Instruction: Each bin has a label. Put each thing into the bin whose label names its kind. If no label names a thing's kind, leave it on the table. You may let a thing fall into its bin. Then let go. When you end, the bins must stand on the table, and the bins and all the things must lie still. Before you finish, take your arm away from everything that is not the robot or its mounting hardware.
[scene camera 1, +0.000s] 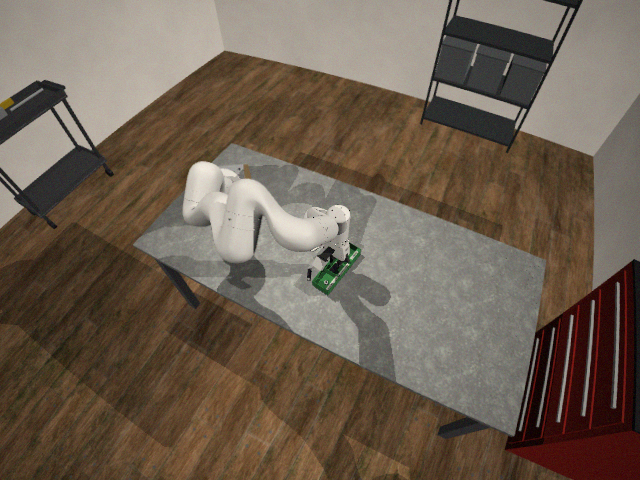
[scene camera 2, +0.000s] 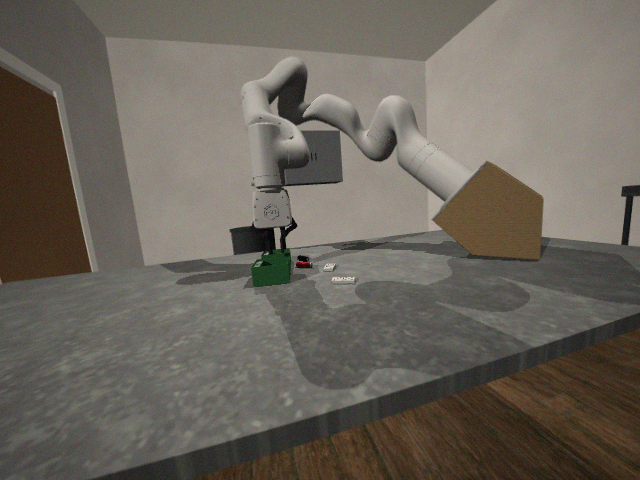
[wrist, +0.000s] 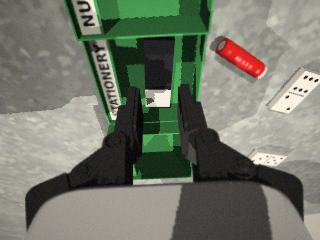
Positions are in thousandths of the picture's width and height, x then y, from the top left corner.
In view: the gripper (wrist: 498, 423) and a red battery (wrist: 711, 206).
